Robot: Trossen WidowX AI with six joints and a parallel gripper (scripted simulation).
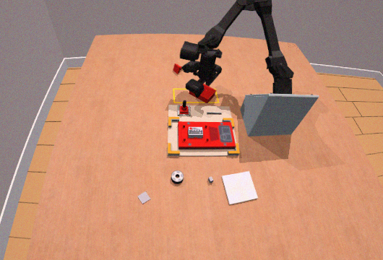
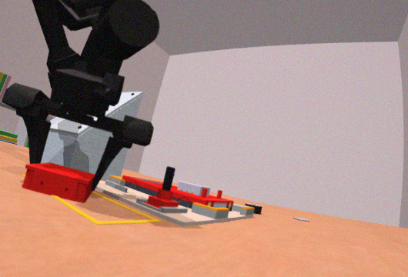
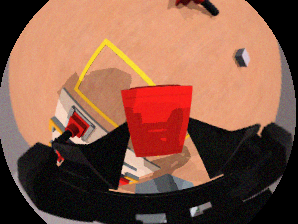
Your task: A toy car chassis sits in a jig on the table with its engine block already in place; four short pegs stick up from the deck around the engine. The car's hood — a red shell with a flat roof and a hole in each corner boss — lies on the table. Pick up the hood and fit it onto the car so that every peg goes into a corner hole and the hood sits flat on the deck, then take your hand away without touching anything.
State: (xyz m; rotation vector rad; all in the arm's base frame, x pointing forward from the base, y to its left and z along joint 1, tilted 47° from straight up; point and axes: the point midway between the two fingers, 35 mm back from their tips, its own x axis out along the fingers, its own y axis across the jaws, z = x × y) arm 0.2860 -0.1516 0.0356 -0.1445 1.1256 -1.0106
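My gripper tip is now 4 cm short of the grey engine block, 23 cm to the right of it and 1 cm below it. Round my gripper tip: white square sheet (10 cm behind, 42 cm to the left, 1 cm below); red hood (1 cm above); small cube (39 cm to the left).
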